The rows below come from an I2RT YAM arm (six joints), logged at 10 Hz.
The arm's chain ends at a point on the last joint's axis. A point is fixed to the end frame.
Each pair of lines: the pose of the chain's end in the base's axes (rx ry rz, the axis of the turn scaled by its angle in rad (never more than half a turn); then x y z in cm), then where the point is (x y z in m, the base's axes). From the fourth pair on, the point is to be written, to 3 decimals.
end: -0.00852 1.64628 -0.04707 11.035 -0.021 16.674
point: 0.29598 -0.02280 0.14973
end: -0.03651 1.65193 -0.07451 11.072 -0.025 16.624
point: 0.29627 -0.02315 0.14879
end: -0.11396 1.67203 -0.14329 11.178 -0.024 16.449
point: 0.29706 -0.02328 0.14458
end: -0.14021 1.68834 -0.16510 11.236 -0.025 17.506
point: 0.297 -0.023 0.152
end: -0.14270 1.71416 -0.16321 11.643 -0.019 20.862
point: 0.301 -0.023 0.181
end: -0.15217 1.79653 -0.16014 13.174 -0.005 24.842
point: 0.313 -0.023 0.206
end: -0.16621 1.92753 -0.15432 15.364 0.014 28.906
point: 0.328 -0.023 0.223
